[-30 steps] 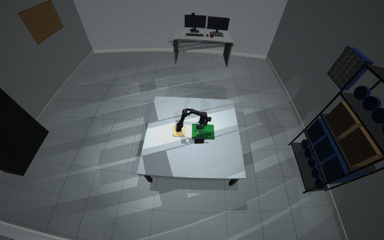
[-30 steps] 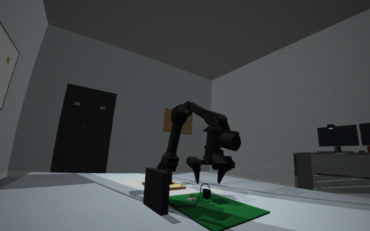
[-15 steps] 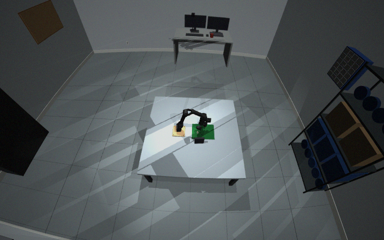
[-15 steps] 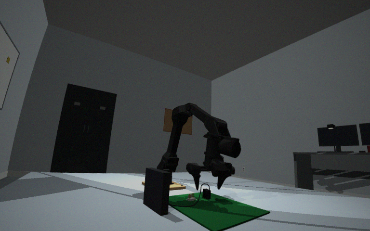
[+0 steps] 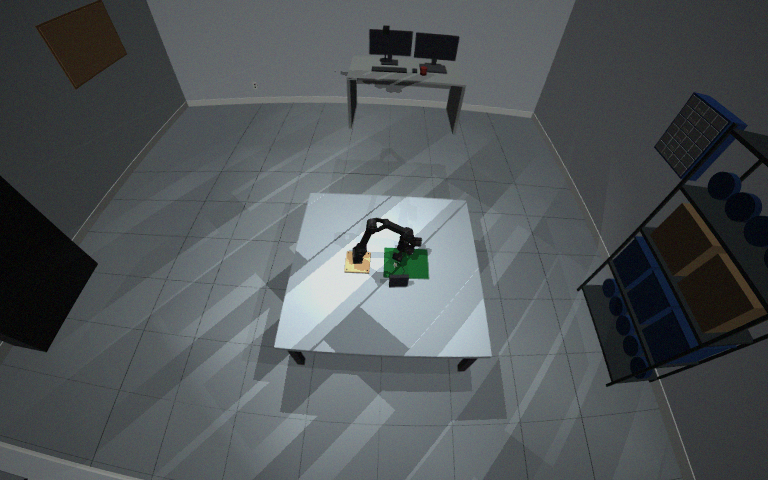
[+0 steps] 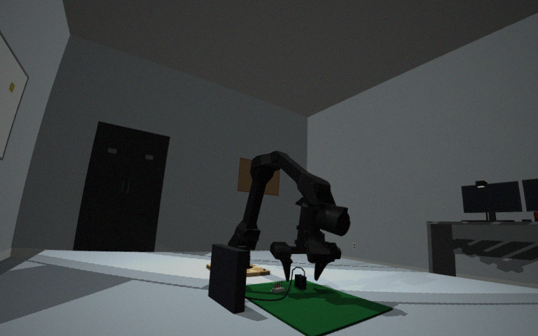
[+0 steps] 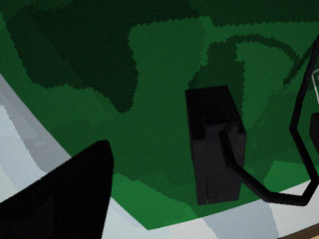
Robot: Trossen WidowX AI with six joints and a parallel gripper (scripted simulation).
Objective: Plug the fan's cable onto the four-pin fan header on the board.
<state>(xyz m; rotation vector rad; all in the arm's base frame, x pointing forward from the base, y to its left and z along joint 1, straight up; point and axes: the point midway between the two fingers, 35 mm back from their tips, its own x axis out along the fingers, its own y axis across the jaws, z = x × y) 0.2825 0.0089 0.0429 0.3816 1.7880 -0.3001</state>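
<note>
Now: the black fan plug 1 cm behind my gripper tip. Also, from my gripper tip: green board (6 cm ahead, 5 cm to the right, 4 cm below); then black fan (2 cm behind, 22 cm to the right, 4 cm above); then four-pin header (2 cm behind, 7 cm to the right, 2 cm below).
</note>
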